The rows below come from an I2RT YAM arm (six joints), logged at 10 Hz.
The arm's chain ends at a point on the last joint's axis. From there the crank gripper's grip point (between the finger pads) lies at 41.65 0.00 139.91 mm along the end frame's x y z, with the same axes.
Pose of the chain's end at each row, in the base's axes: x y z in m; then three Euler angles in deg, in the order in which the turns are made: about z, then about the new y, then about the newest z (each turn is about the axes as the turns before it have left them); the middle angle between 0 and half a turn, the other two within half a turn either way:
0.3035, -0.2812, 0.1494, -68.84, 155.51, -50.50
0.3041, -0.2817, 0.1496, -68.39, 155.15, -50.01
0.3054, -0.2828, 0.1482, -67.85, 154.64, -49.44
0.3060, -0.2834, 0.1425, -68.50, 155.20, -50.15
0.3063, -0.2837, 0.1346, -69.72, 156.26, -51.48
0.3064, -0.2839, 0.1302, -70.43, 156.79, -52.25
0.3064, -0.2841, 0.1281, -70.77, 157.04, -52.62
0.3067, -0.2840, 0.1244, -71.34, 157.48, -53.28
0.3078, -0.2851, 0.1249, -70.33, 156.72, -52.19
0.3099, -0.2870, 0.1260, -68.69, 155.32, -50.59
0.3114, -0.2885, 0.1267, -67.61, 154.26, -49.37
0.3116, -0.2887, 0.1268, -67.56, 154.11, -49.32
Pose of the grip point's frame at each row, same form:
0.2858, -0.3244, 0.0111, -68.84, 155.51, -50.50
0.2871, -0.3255, 0.0114, -68.39, 155.15, -50.01
0.2895, -0.3276, 0.0102, -67.85, 154.64, -49.44
0.2889, -0.3272, 0.0043, -68.50, 155.20, -50.15
0.2870, -0.3256, -0.0039, -69.72, 156.26, -51.48
0.2860, -0.3248, -0.0084, -70.43, 156.79, -52.25
0.2855, -0.3245, -0.0106, -70.77, 157.04, -52.62
0.2849, -0.3237, -0.0144, -71.34, 157.48, -53.28
0.2875, -0.3262, -0.0137, -70.33, 156.72, -52.19
0.2924, -0.3307, -0.0122, -68.69, 155.32, -50.59
0.2960, -0.3341, -0.0111, -67.61, 154.26, -49.37
0.2964, -0.3346, -0.0109, -67.56, 154.11, -49.32

